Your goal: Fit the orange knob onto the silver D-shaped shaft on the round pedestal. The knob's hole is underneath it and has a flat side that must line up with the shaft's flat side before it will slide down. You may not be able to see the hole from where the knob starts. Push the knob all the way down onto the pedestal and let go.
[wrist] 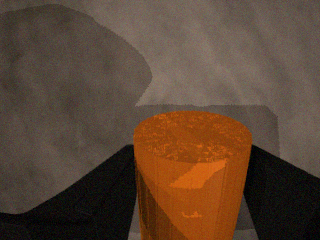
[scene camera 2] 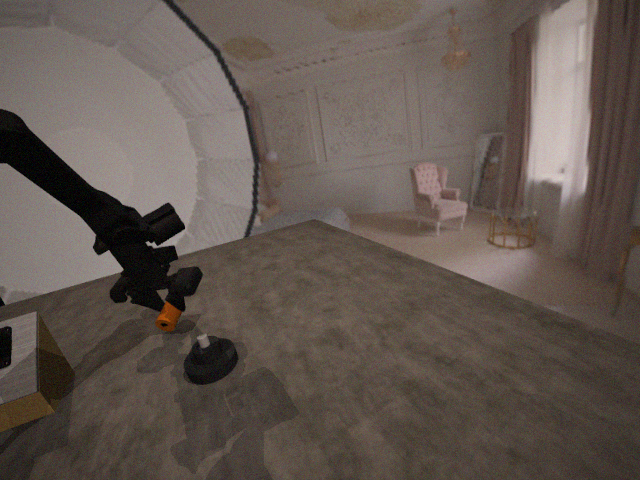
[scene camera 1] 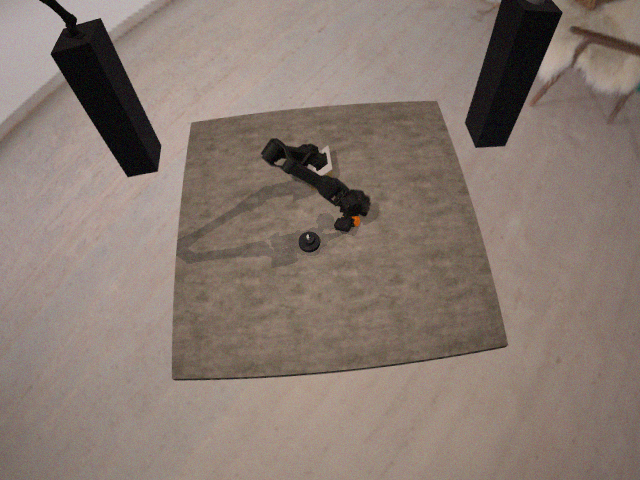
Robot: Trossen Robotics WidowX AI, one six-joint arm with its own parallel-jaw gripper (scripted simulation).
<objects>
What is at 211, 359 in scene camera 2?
A round black pedestal.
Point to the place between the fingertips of my gripper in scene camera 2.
At 175, 311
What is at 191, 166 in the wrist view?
An orange knob.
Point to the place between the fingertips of my gripper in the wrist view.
189, 154
</objects>
